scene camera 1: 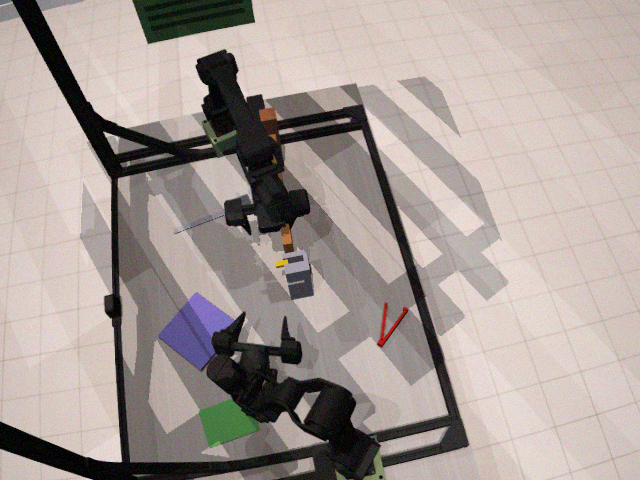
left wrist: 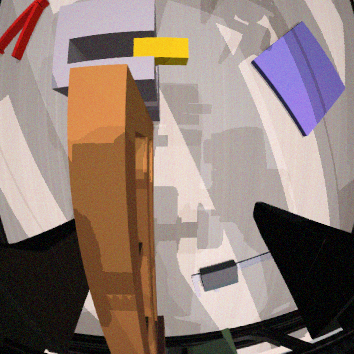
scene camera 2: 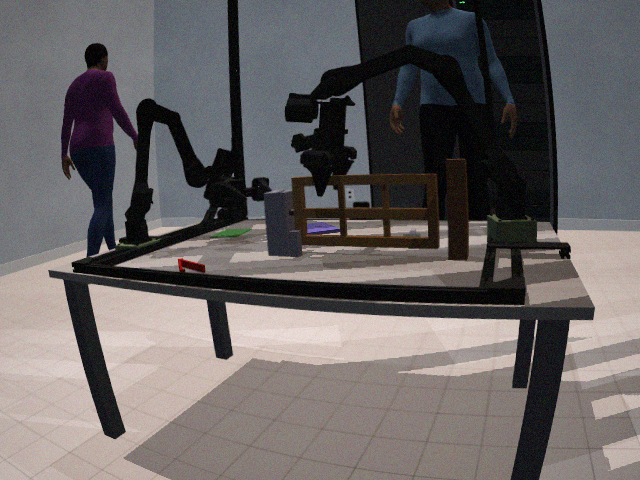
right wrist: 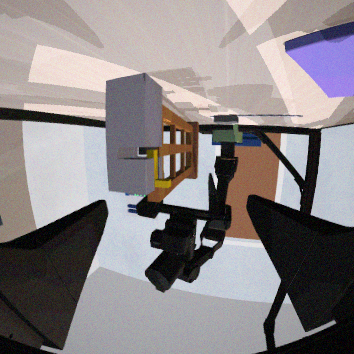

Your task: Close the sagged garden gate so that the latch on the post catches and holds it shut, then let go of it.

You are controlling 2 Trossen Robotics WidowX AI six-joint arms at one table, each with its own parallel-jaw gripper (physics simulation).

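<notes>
The brown gate stands upright between the brown hinge post and the grey latch post. Its free end is close beside the latch post; whether they touch I cannot tell. The yellow latch sticks out of the post's slot. My left gripper is open over the gate, one finger reaching below the top rail on the side facing scene camera 2. My right gripper is open and empty, apart from the latch post.
A purple panel and a green panel lie near the right arm. A red V-shaped piece lies toward the far side. A dark block with a thin rod lies beside the gate.
</notes>
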